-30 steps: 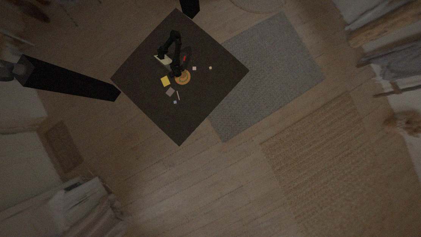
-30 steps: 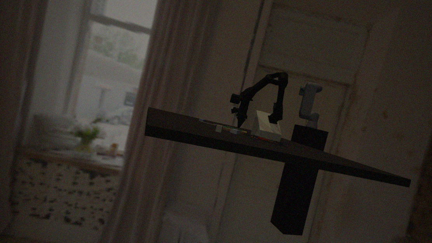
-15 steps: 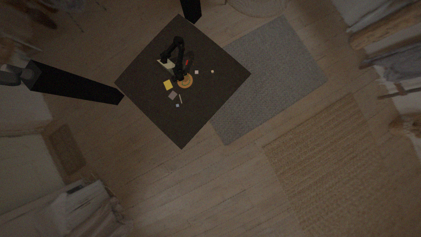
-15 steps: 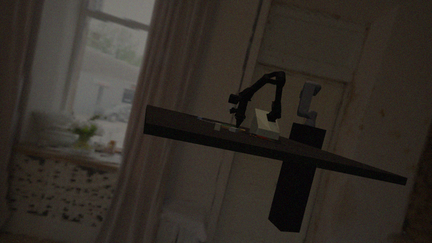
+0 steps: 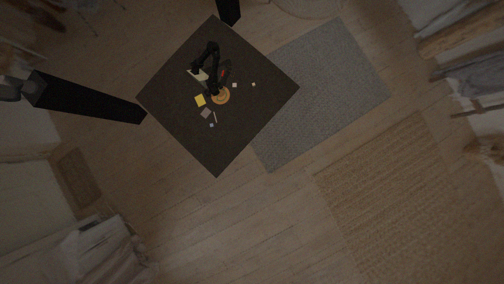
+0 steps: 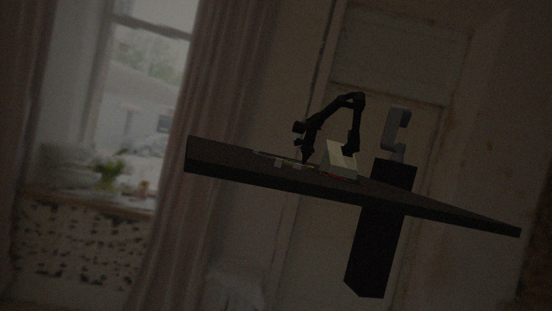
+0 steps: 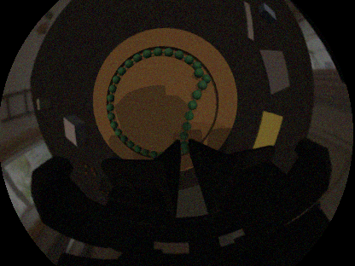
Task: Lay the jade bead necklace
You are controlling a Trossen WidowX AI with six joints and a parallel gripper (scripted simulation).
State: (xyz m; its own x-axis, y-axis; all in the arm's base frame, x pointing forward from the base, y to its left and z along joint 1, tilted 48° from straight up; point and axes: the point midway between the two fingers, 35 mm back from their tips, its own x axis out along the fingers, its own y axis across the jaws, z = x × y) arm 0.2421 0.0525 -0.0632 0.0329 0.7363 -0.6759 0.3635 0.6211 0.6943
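Right now the round bead board is 50 mm ahead of my gripper tip, 10 mm to the left of it and 10 mm below it. Also, from my gripper tip: yellow square: 90 mm behind, 170 mm to the right, 10 mm below; then grey-white block: 110 mm ahead, 180 mm to the left; then red item: 80 mm behind, 190 mm to the left, 10 mm below.
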